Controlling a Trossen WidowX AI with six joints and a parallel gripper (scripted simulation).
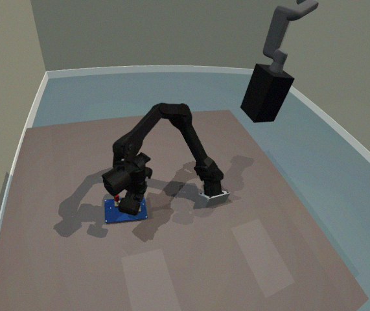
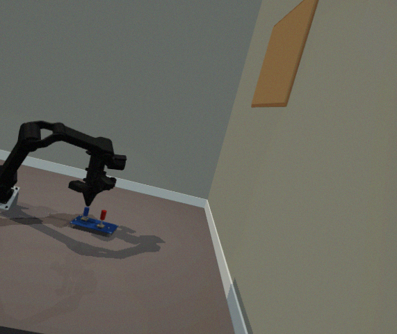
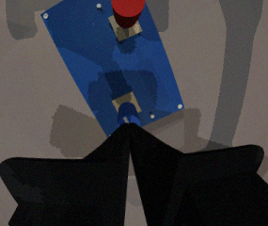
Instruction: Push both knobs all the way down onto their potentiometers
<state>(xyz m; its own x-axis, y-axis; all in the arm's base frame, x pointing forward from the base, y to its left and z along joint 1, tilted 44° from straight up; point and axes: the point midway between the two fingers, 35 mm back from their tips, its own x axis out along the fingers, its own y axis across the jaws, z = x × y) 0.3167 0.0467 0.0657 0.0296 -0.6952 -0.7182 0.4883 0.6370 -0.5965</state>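
Now: gripper tip 2 cm above the blue knob. The rest, counted from my gripper tip: red knob 7 cm ahead, 4 cm to the right, 1 cm below.
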